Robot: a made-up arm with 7 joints.
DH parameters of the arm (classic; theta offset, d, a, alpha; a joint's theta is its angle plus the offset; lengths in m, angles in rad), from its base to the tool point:
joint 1: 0 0.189 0 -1.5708
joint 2: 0 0 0 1.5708
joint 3: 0 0.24 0.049 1.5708
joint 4: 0 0 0.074 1.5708
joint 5: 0 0.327 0 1.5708
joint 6: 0 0 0.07 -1.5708
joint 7: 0 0.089 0 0
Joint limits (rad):
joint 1: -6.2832..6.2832
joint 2: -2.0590..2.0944
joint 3: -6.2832..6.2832
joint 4: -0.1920..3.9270
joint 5: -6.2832..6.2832
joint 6: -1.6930..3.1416
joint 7: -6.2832..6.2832
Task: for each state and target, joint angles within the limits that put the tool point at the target. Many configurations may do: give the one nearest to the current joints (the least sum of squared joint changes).
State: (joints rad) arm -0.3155 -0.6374 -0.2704 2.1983 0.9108 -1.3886 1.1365
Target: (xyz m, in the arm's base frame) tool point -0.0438 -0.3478 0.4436
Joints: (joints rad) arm -0.5210 -0.2147 -0.7693 1.1579 1.2693 -1.2201 1.1365
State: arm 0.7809 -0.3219 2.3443 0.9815 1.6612 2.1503 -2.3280
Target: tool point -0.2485 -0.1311 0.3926
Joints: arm 0.8427 0.3665 2.5112 0.8448 1.5246 2.5243 -2.3280
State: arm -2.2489 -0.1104 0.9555 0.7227 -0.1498 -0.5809 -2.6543
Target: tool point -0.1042 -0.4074 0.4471
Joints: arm -2.5276 -0.1730 0.6331 1.0039 -0.0678 -0.5963 -2.6543
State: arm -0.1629 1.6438 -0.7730 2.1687 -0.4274 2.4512 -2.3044
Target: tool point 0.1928 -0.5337 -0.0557
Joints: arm -0.7406 1.7524 -0.8893 2.4597 -0.5542 1.6535 -2.3044
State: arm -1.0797 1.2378 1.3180 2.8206 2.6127 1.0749 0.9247
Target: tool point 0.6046 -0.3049 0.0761
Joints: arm -0.8250 1.6359 1.1981 2.4405 2.5984 1.0131 0.9247
